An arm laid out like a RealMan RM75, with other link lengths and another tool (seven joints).
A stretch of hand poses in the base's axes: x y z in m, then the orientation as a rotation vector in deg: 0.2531, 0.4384, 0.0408, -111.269, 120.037, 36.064; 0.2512, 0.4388, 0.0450, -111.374, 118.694, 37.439; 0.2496, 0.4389, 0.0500, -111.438, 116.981, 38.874; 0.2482, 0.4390, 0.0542, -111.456, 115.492, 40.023; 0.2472, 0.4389, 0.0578, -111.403, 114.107, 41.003; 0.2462, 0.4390, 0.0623, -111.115, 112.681, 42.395; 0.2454, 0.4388, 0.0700, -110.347, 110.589, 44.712; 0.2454, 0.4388, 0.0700, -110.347, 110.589, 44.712
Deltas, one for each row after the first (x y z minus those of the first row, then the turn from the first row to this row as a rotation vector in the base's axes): -0.0019, 0.0004, 0.0042, 1.216, 0.116, 0.640; -0.0035, 0.0005, 0.0092, 2.682, 0.073, 1.387; -0.0049, 0.0006, 0.0134, 3.935, -0.018, 2.012; -0.0059, 0.0005, 0.0170, 5.101, -0.164, 2.548; -0.0069, 0.0006, 0.0215, 6.542, -0.131, 3.011; -0.0077, 0.0004, 0.0292, 8.912, 0.026, 3.528; -0.0077, 0.0004, 0.0292, 8.912, 0.026, 3.528
